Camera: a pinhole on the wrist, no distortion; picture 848 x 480 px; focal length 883.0 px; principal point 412.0 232.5 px. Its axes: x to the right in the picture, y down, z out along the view. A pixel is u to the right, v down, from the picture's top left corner.
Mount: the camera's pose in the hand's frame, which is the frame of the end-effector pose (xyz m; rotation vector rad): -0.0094 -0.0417 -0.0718 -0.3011 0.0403 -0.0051
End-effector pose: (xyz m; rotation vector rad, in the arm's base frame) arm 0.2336 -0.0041 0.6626 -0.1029 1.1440 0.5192
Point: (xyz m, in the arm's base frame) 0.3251 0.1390 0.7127
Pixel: 525.0 461.6
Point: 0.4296 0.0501 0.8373
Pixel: 193.3 54.0
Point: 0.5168 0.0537 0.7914
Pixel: outside the picture
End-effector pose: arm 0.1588 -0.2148 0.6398 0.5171 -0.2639 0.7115
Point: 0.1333 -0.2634 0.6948
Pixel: 294.6 246.5
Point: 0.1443 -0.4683 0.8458
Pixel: outside the picture
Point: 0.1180 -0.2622 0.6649
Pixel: 123.5 303.1
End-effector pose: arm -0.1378 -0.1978 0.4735 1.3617 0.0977 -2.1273
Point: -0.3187 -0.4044 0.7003
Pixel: 299.0 327.1
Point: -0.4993 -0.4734 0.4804
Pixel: 804.2 115.8
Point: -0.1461 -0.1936 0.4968
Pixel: 285.5 343.4
